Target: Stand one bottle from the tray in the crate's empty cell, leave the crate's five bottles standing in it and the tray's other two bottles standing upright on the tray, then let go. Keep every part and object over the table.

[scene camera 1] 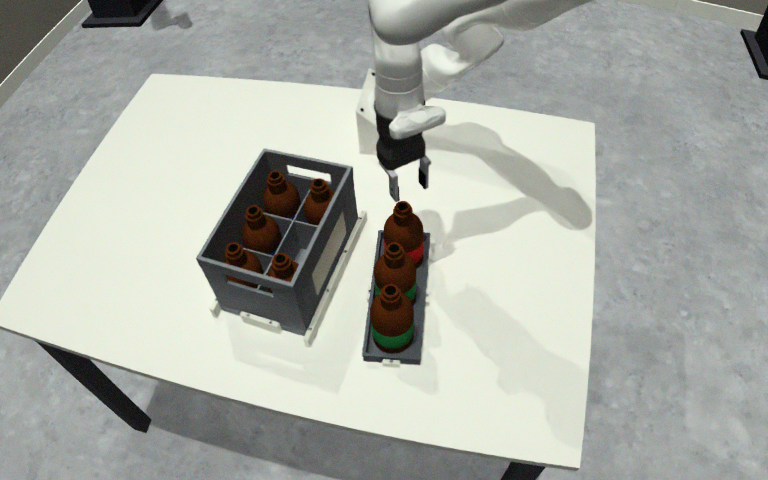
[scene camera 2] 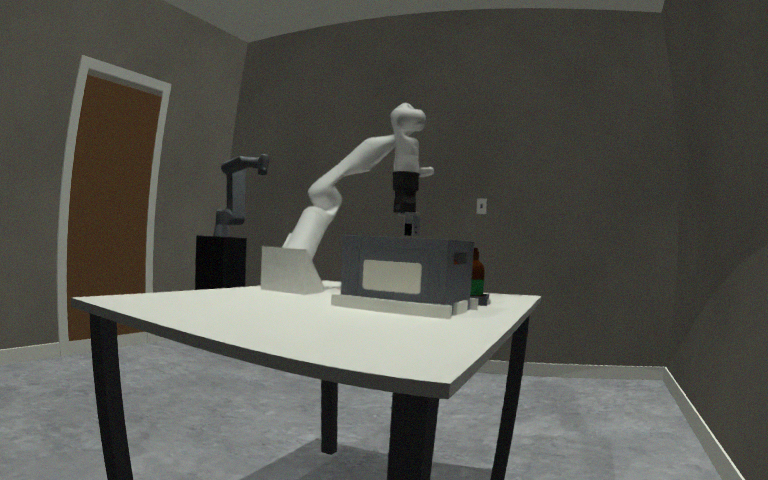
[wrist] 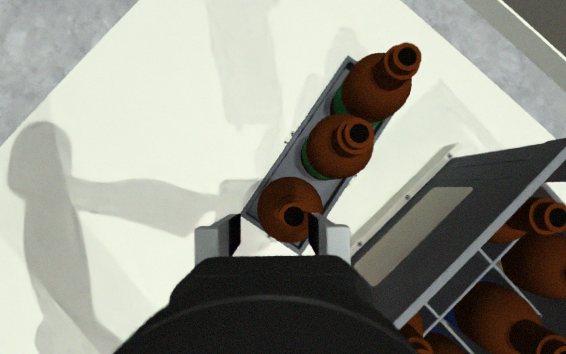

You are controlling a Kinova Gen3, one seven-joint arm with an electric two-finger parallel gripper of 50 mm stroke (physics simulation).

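Pixels of known places: gripper, between the fingertips: (scene camera 1: 409, 191) (scene camera 2: 411, 235) (wrist: 274, 227); arm's base, origin of its link: (scene camera 2: 294, 262).
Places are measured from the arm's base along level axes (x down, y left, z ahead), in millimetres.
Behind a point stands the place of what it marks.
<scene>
My gripper (scene camera 1: 408, 183) @(x -97, y 114, z 322 mm) (scene camera 2: 411, 229) @(x -97, y 114, z 322 mm) (wrist: 274, 227) @(x -97, y 114, z 322 mm) is open and empty, pointing down above the tray's arm-side end. The red-banded bottle (scene camera 1: 403, 226) @(x -37, y 109, z 353 mm) (wrist: 280, 200) @(x -57, y 122, z 339 mm) stands upright on the tray (scene camera 1: 390, 357) @(x 64, y 123, z 563 mm) (wrist: 275, 172) @(x 83, y 148, z 361 mm), below the fingertips; in the wrist view its mouth lies near the right finger. The middle green-banded bottle (scene camera 1: 395, 271) @(x -33, y 112, z 448 mm) (wrist: 335, 150) @(x -40, y 111, z 411 mm) and the end green-banded bottle (scene camera 1: 391, 316) @(x -30, y 122, z 533 mm) (wrist: 372, 90) @(x -31, y 120, z 487 mm) stand upright on the tray. The grey crate (scene camera 1: 257, 300) @(x 0, y -119, z 529 mm) (scene camera 2: 396, 249) @(x -59, y -203, z 391 mm) (wrist: 425, 235) @(x -29, y -18, z 406 mm) holds five brown bottles. Its empty cell (scene camera 1: 297, 240) @(x 50, y -103, z 355 mm) is the middle one on the tray side.
Low white strips (scene camera 1: 339, 271) @(x 62, y -7, z 404 mm) (scene camera 2: 390, 305) @(x 70, y -214, z 387 mm) line the crate's base. Small white blocks (scene camera 1: 390, 362) @(x 74, y 124, z 568 mm) sit against the tray. The crate's high wall stands beside the tray with a gap between. The arm's white base (scene camera 1: 367, 124) @(x -7, y -22, z 67 mm) (scene camera 2: 288, 268) @(x 16, y -48, z 9 mm) stands behind on the white table (scene camera 1: 481, 350) @(x 89, y 278, z 511 mm) (scene camera 2: 271, 328) @(x 89, y -587, z 302 mm).
</scene>
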